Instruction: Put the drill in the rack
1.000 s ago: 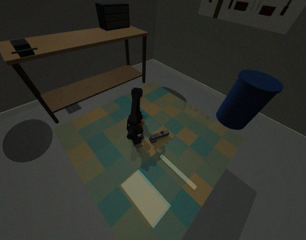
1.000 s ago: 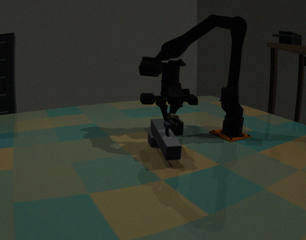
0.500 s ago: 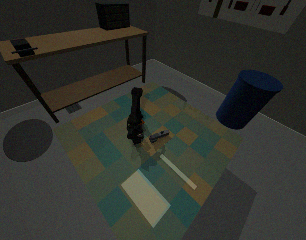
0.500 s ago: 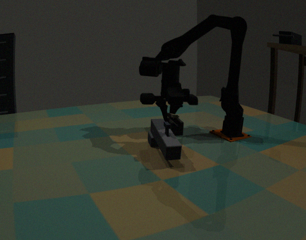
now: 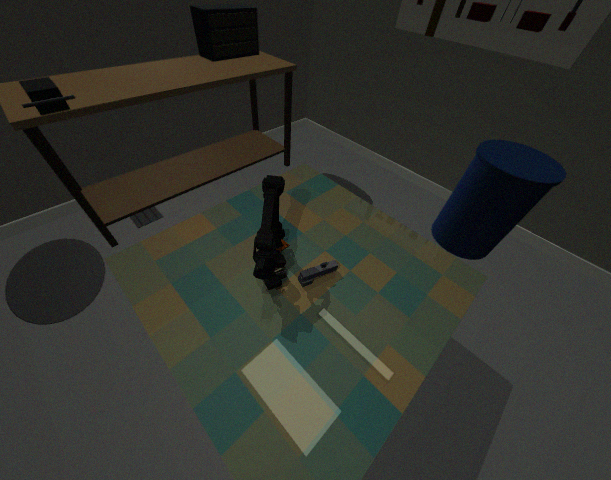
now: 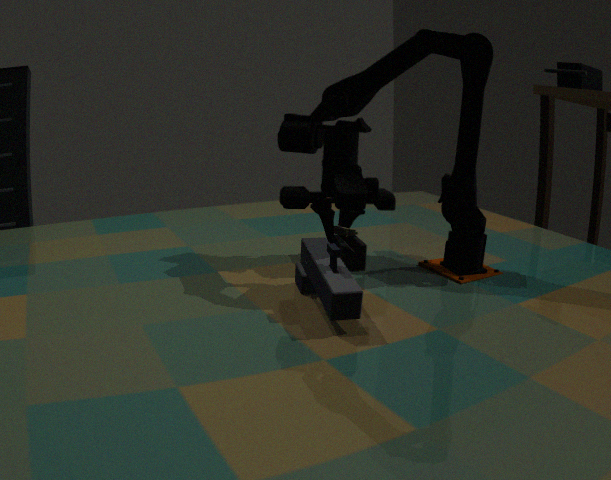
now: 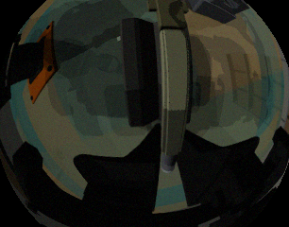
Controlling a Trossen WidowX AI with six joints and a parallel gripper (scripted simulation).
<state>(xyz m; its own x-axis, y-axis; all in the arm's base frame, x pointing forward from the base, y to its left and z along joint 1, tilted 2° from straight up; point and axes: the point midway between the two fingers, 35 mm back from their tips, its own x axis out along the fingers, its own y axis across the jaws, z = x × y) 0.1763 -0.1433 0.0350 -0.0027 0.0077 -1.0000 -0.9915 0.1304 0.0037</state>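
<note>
Now: the drill 40 mm to the left of my gripper tip and 40 mm above it. Round my gripper tip: dark rack 50 mm to the left, 10 mm above; then short key 230 mm to the left, 100 mm ahead, 40 mm above; then long grey block 210 mm to the left, 90 mm ahead, 20 mm above.
</note>
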